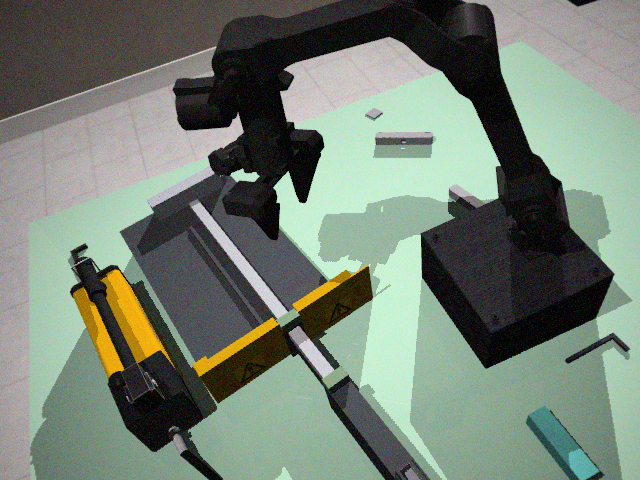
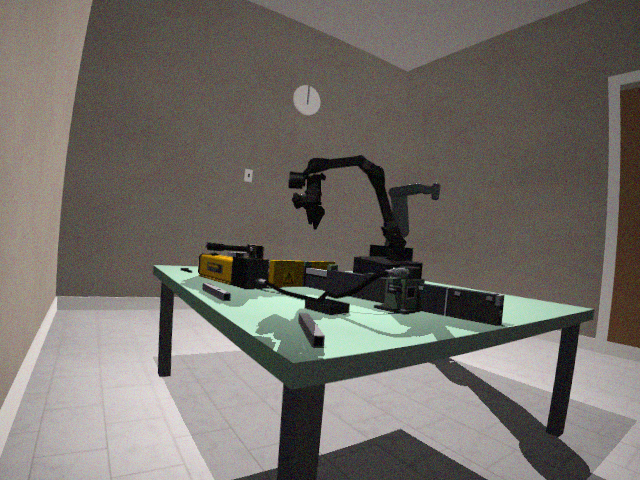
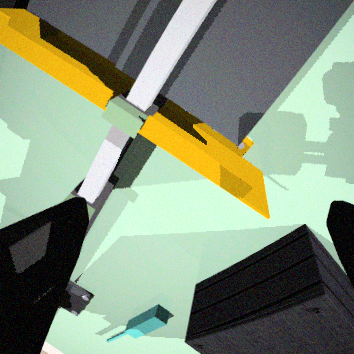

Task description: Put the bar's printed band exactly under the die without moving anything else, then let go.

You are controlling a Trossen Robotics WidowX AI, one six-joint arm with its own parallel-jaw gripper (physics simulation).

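Places are measured from the arm's base along level axes (x right, y up, z back), in centimetres.
Where they show: gripper, fingertip midpoint: (image 1: 289, 220) (image 2: 312, 227) (image 3: 210, 211); arm's base at its link origin: (image 1: 535, 237) (image 2: 395, 259).
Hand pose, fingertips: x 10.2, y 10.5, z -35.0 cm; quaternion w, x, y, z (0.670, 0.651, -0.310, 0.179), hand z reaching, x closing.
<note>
Things, the pixels of their top centre, and the offset from my fingertips. "spot": a spot on its surface instead. Level surfaces: height alone.
- dark grey bed at its surface level: dy -17.4 cm
- pale green block at a spot on its surface: (image 3: 124, 116) (image 1: 287, 315) spot: dx -6.6, dy -13.1, dz -4.8 cm
- greyer band at a spot on its surface: (image 3: 116, 135) (image 1: 299, 337) spot: dx -9.7, dy -15.4, dz -4.1 cm
- second green block at a spot on its surface: (image 1: 336, 378) spot: dx -19.4, dy -13.1, dz -1.0 cm
- yellow unit at a spot on its surface: (image 1: 131, 315) spot: dx +4.6, dy -14.0, dz -29.4 cm
- teal tool at its top centre: (image 1: 590, 476) (image 3: 129, 334) dx -40.8, dy -19.6, dz +25.1 cm
- hex key at its top centre: (image 1: 597, 353) dx -25.8, dy -21.8, dz +37.3 cm
- loose grey piece at its top centre: (image 1: 403, 134) dx +34.4, dy -20.4, dz +31.8 cm
A long pale bar (image 1: 237, 258) (image 3: 167, 55) lies along the dark grey bed (image 1: 175, 289) (image 3: 255, 55) and runs through the gap in the yellow guard (image 1: 248, 361) (image 3: 200, 155). A pale green block (image 1: 288, 320) (image 3: 124, 116) sits over it at that gap. A greyer band (image 1: 298, 335) (image 3: 116, 135) shows on the bar just past this block. A second green block (image 1: 336, 378) stands further along. I cannot tell which part is the die. My gripper (image 1: 288, 219) (image 2: 315, 226) (image 3: 210, 211) is open and empty, high above the table.
A yellow unit (image 1: 131, 315) (image 2: 216, 268) with a black handle stands beside the bed. The arm's black base (image 1: 496, 284) (image 3: 260, 300), a teal tool (image 1: 560, 441) (image 3: 147, 320), a hex key (image 1: 589, 347) and a loose grey piece (image 1: 403, 138) are also on the table.
</note>
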